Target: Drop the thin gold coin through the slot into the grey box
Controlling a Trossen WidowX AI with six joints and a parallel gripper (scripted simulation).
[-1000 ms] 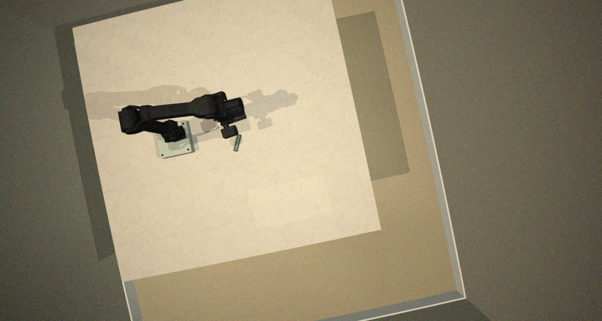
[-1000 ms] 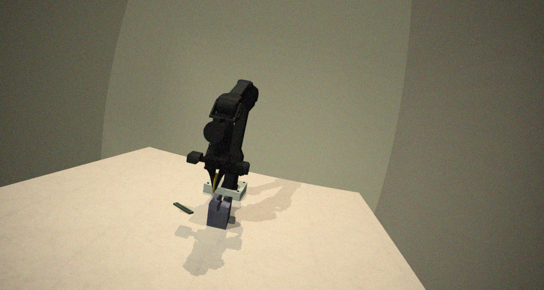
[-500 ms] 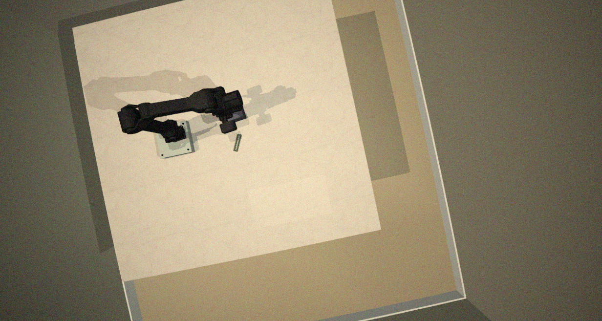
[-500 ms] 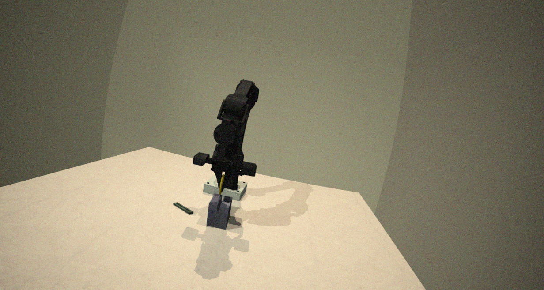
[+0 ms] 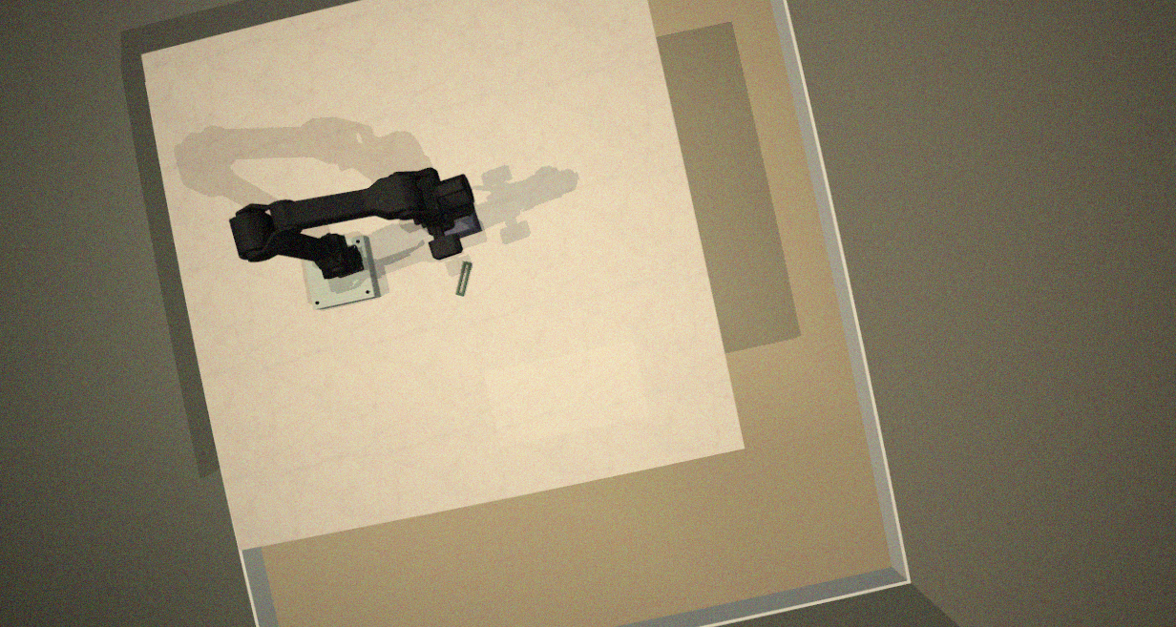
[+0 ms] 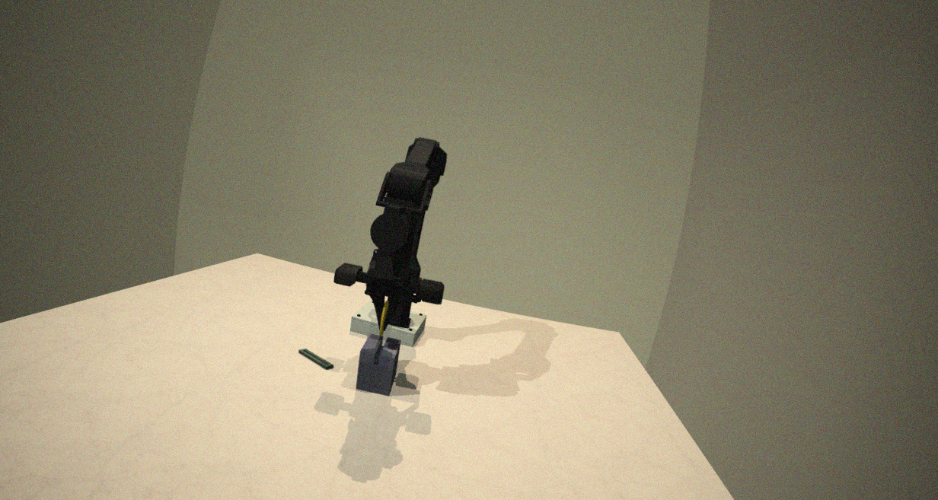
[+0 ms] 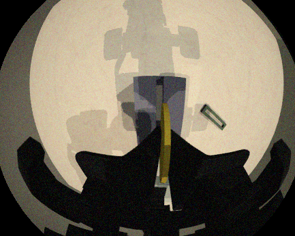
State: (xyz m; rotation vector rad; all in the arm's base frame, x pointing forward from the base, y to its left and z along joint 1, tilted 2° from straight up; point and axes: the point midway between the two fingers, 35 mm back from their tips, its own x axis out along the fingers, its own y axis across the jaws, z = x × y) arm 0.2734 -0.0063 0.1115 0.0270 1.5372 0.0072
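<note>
My gripper tip is now 20 mm below the gold coin.
</note>
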